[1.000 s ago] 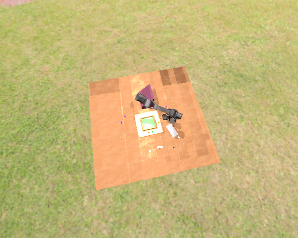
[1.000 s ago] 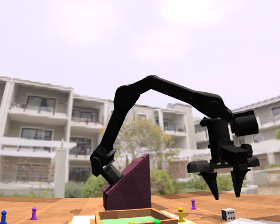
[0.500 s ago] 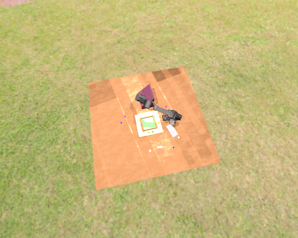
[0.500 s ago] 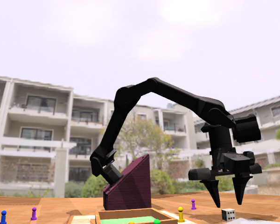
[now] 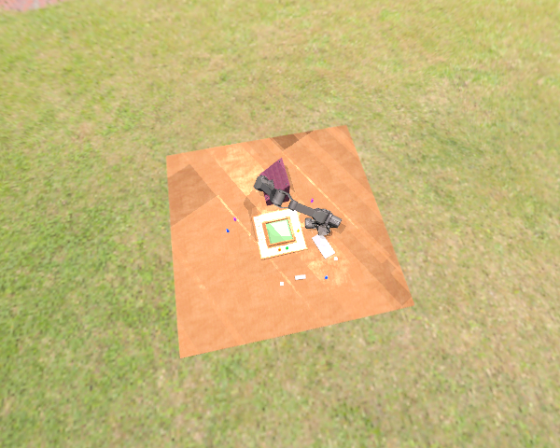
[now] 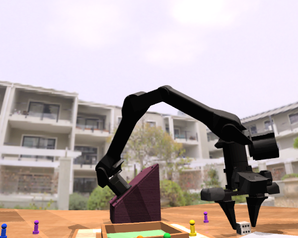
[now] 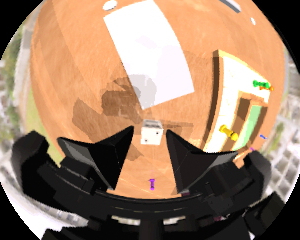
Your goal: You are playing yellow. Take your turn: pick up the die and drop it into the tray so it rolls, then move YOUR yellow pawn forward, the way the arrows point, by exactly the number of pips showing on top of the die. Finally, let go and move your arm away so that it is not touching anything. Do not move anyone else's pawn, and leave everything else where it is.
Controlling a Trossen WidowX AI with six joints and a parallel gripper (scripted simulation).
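Right now the yellow pawn is 13 cm to the right of my gripper tip, 2 cm above it and 1 cm behind it. The rest, counted from my gripper tip: white die right at my gripper tip; green pawn 22 cm to the right, 9 cm ahead, 2 cm above; grey-white flat plate 11 cm ahead, 1 cm below.
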